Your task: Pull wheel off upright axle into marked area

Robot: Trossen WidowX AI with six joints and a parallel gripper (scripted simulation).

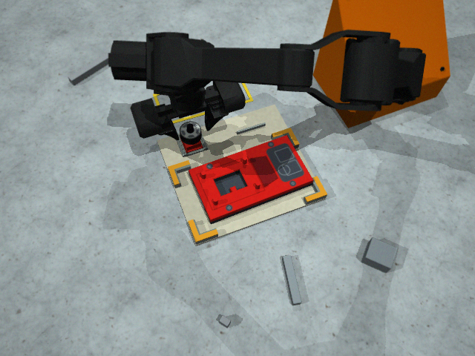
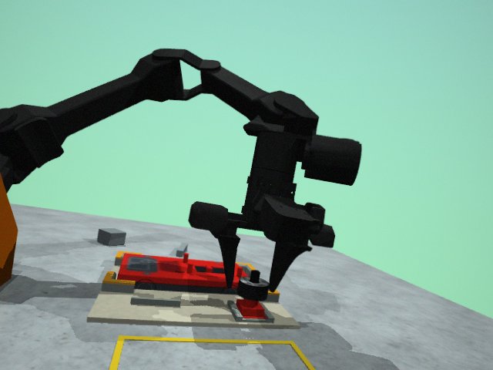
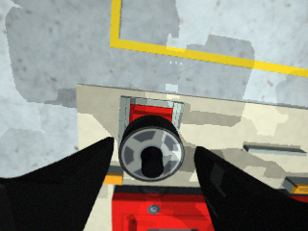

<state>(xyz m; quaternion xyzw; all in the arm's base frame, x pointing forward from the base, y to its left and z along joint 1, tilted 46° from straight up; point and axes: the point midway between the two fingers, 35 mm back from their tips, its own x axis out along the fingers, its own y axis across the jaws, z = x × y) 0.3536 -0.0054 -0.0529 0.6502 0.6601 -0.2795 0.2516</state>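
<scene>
Now: the wheel right at my gripper tip. Also, from my gripper tip: black axle: right at my gripper tip; small cube: 330 mm to the left, 70 mm ahead, 30 mm below.
</scene>
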